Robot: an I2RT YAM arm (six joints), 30 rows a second.
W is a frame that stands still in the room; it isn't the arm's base.
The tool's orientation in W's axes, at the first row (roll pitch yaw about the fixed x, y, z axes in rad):
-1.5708, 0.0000, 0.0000
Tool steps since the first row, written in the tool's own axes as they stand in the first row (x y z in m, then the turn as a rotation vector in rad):
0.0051, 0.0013, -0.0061, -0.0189, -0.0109, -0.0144
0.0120, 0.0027, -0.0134, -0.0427, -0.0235, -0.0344
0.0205, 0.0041, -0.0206, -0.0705, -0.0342, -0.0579
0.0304, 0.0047, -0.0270, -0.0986, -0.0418, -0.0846
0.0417, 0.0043, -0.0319, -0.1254, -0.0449, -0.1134
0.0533, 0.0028, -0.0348, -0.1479, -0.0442, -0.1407
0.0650, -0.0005, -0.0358, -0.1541, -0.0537, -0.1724
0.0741, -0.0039, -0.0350, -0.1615, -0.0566, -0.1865
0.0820, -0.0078, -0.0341, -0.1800, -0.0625, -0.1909
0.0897, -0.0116, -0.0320, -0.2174, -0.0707, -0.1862
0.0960, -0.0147, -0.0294, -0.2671, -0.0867, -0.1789
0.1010, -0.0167, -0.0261, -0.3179, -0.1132, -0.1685
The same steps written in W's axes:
0.0051, -0.0061, -0.0013, -0.0189, -0.0144, 0.0109
0.0120, -0.0134, -0.0027, -0.0427, -0.0344, 0.0235
0.0205, -0.0206, -0.0041, -0.0705, -0.0579, 0.0342
0.0304, -0.0270, -0.0047, -0.0986, -0.0846, 0.0418
0.0417, -0.0319, -0.0043, -0.1254, -0.1134, 0.0449
0.0533, -0.0348, -0.0028, -0.1479, -0.1407, 0.0442
0.0650, -0.0358, 0.0005, -0.1541, -0.1724, 0.0537
0.0741, -0.0350, 0.0039, -0.1615, -0.1865, 0.0566
0.0820, -0.0341, 0.0078, -0.1800, -0.1909, 0.0625
0.0897, -0.0320, 0.0116, -0.2174, -0.1862, 0.0707
0.0960, -0.0294, 0.0147, -0.2671, -0.1789, 0.0867
0.1010, -0.0261, 0.0167, -0.3179, -0.1685, 0.1132

